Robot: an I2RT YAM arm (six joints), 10 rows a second.
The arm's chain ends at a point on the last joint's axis. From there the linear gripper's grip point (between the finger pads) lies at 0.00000 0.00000 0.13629 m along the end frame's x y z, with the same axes.
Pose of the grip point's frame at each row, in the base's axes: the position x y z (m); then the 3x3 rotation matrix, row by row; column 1 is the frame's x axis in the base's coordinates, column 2 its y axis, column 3 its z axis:
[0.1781, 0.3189, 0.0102], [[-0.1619, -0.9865, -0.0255], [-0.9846, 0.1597, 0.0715], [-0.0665, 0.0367, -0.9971]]
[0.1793, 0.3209, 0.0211], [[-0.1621, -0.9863, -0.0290], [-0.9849, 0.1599, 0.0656], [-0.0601, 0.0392, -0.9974]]
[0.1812, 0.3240, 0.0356], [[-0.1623, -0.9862, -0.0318], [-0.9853, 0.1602, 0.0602], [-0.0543, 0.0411, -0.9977]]
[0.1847, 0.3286, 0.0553], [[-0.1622, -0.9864, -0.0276], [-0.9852, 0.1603, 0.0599], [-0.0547, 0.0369, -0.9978]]
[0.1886, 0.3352, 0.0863], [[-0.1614, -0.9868, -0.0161], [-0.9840, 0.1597, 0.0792], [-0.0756, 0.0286, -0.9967]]
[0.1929, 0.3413, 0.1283], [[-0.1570, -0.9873, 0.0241], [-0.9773, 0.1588, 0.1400], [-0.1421, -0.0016, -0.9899]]
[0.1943, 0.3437, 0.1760], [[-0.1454, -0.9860, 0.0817], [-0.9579, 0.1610, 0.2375], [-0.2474, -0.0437, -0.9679]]
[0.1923, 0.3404, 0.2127], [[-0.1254, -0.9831, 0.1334], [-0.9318, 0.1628, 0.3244], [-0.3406, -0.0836, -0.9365]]
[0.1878, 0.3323, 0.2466], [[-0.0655, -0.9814, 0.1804], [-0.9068, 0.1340, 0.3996], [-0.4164, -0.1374, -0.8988]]
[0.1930, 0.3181, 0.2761], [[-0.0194, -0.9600, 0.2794], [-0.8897, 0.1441, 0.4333], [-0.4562, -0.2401, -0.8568]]
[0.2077, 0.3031, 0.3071], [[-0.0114, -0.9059, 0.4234], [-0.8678, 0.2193, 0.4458], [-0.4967, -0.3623, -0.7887]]
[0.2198, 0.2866, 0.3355], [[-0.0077, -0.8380, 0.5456], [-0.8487, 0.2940, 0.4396], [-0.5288, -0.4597, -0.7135]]
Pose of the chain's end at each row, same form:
[0.1816, 0.3092, 0.1461], [[-0.1619, -0.9865, -0.0255], [-0.9846, 0.1597, 0.0715], [-0.0665, 0.0367, -0.9971]]
[0.1833, 0.3120, 0.1570], [[-0.1621, -0.9863, -0.0290], [-0.9849, 0.1599, 0.0656], [-0.0601, 0.0392, -0.9974]]
[0.1855, 0.3158, 0.1716], [[-0.1623, -0.9862, -0.0318], [-0.9853, 0.1602, 0.0602], [-0.0543, 0.0411, -0.9977]]
[0.1885, 0.3204, 0.1913], [[-0.1622, -0.9864, -0.0276], [-0.9852, 0.1603, 0.0599], [-0.0547, 0.0369, -0.9978]]
[0.1908, 0.3244, 0.2221], [[-0.1614, -0.9868, -0.0161], [-0.9840, 0.1597, 0.0792], [-0.0756, 0.0286, -0.9967]]
[0.1896, 0.3222, 0.2632], [[-0.1570, -0.9873, 0.0241], [-0.9773, 0.1588, 0.1400], [-0.1421, -0.0016, -0.9899]]
[0.1832, 0.3113, 0.3079], [[-0.1454, -0.9860, 0.0817], [-0.9579, 0.1610, 0.2375], [-0.2474, -0.0437, -0.9679]]
[0.1741, 0.2962, 0.3403], [[-0.1254, -0.9831, 0.1334], [-0.9318, 0.1628, 0.3244], [-0.3406, -0.0836, -0.9365]]
[0.1632, 0.2778, 0.3691], [[-0.0655, -0.9814, 0.1804], [-0.9068, 0.1340, 0.3996], [-0.4164, -0.1374, -0.8988]]
[0.1549, 0.2590, 0.3929], [[-0.0194, -0.9600, 0.2794], [-0.8897, 0.1441, 0.4333], [-0.4562, -0.2401, -0.8568]]
[0.1500, 0.2423, 0.4146], [[-0.0114, -0.9059, 0.4234], [-0.8678, 0.2193, 0.4458], [-0.4967, -0.3623, -0.7887]]
[0.1454, 0.2267, 0.4327], [[-0.0077, -0.8380, 0.5456], [-0.8487, 0.2940, 0.4396], [-0.5288, -0.4597, -0.7135]]

